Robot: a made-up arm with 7 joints. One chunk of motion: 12 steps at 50 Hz.
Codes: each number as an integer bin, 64 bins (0 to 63) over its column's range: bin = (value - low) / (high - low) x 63, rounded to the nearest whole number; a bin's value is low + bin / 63 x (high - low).
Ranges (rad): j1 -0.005..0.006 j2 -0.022..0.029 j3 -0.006..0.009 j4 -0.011..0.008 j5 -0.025..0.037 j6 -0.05..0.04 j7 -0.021..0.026
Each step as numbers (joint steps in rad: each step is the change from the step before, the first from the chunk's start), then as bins.
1 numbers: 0.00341 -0.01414 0.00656 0.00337 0.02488 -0.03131 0.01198
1 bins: 48 10 53 48 51 13 44
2 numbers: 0.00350 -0.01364 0.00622 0.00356 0.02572 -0.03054 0.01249
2 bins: 49 10 51 48 52 14 45
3 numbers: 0.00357 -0.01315 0.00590 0.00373 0.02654 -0.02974 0.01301
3 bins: 49 11 50 49 52 14 46
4 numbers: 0.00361 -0.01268 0.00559 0.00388 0.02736 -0.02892 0.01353
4 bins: 49 12 49 49 53 15 46
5 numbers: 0.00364 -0.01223 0.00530 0.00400 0.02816 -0.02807 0.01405
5 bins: 49 12 47 50 54 15 47
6 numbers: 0.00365 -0.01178 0.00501 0.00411 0.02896 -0.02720 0.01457
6 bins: 50 13 46 50 55 16 48
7 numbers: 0.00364 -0.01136 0.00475 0.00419 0.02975 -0.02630 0.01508
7 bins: 49 13 45 50 56 17 48
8 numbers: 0.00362 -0.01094 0.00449 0.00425 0.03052 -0.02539 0.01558
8 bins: 49 14 44 51 56 17 49
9 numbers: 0.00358 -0.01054 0.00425 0.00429 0.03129 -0.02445 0.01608
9 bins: 49 14 43 51 57 18 50
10 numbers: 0.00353 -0.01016 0.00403 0.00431 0.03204 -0.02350 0.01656
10 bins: 49 15 42 51 58 19 50
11 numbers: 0.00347 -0.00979 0.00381 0.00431 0.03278 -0.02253 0.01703
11 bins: 49 15 41 51 59 19 51
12 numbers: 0.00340 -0.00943 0.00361 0.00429 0.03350 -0.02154 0.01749
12 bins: 48 16 40 51 59 20 52
